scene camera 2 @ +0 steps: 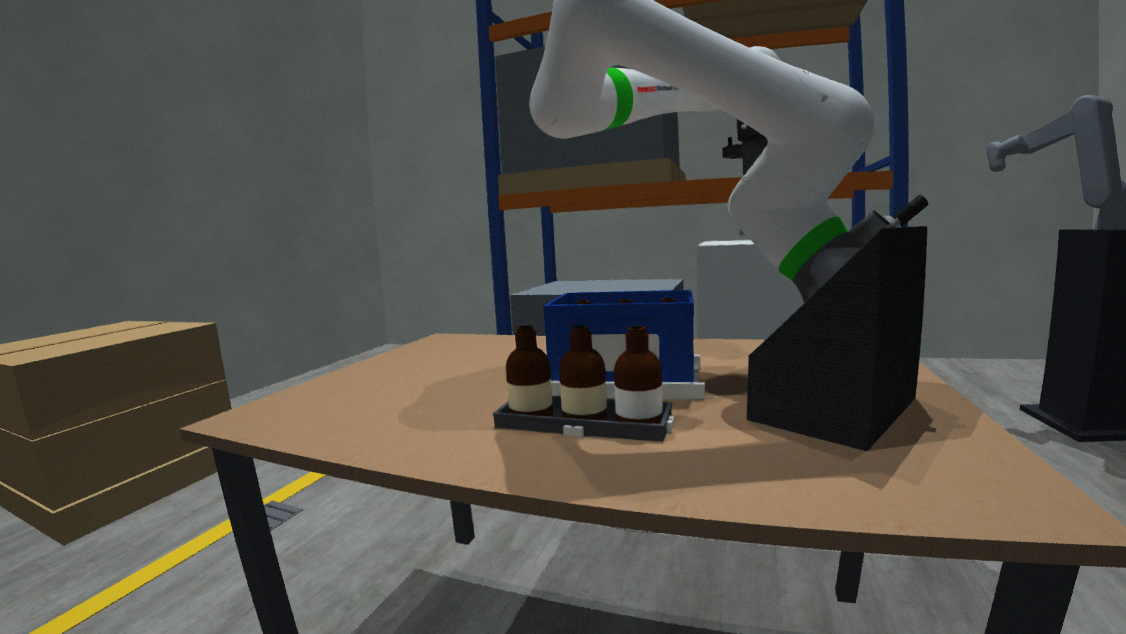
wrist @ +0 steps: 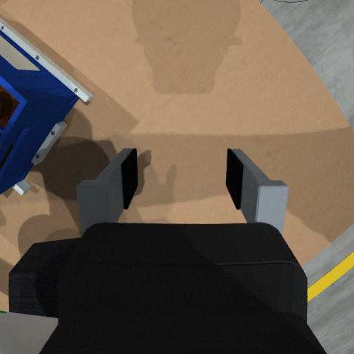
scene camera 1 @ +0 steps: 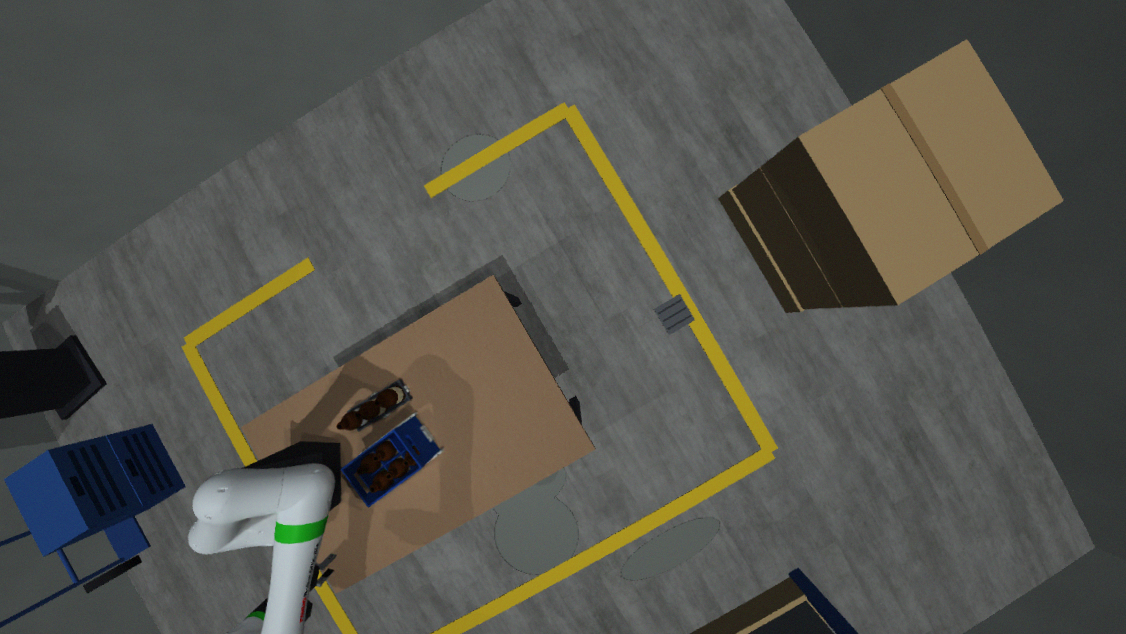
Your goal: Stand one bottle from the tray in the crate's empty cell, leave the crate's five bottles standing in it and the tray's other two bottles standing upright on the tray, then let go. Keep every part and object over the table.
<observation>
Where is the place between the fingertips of my gripper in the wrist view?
181, 166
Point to a brown bottle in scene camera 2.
At 528, 375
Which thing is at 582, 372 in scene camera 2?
A brown bottle.
</observation>
